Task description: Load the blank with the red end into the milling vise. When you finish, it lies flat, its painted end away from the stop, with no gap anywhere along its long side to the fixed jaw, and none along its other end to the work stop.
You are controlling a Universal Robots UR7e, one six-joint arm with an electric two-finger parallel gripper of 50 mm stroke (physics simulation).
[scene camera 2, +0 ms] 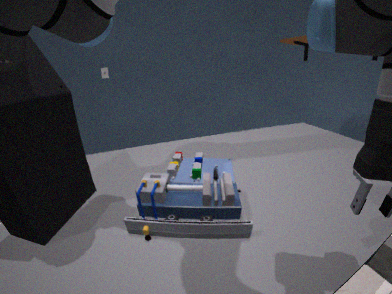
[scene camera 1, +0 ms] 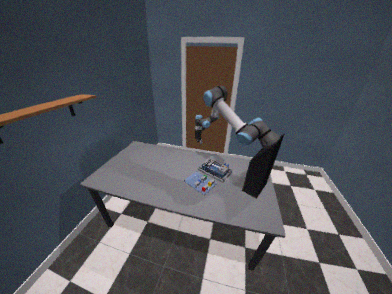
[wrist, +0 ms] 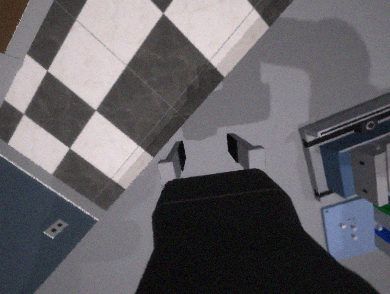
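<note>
The blank with the red end (scene camera 1: 204, 189) (scene camera 2: 177, 156) stands on the light blue board (scene camera 1: 192, 180) (scene camera 2: 226, 166) (wrist: 342, 237), beside the blank with the yellow end. In the wrist view the red end does not show. The milling vise (scene camera 1: 215, 169) (scene camera 2: 189, 211) (wrist: 369, 170) has a blue base and grey jaws and stands beside the board. No blank can be made out between its jaws; the contact faces are too small to judge. My gripper (scene camera 1: 200, 141) (scene camera 2: 374, 199) (wrist: 205, 146) is open and empty, high above the table and off to one side of the vise.
Blanks with yellow (scene camera 1: 211, 183) (scene camera 2: 173, 166), green (scene camera 1: 204, 178) (scene camera 2: 196, 172) and blue (scene camera 2: 198, 159) (wrist: 383, 234) ends share the board. A grey rail (scene camera 2: 187, 229) runs along the vise's side. A tall black panel (scene camera 1: 262, 167) (scene camera 2: 40, 150) stands near the arm's base.
</note>
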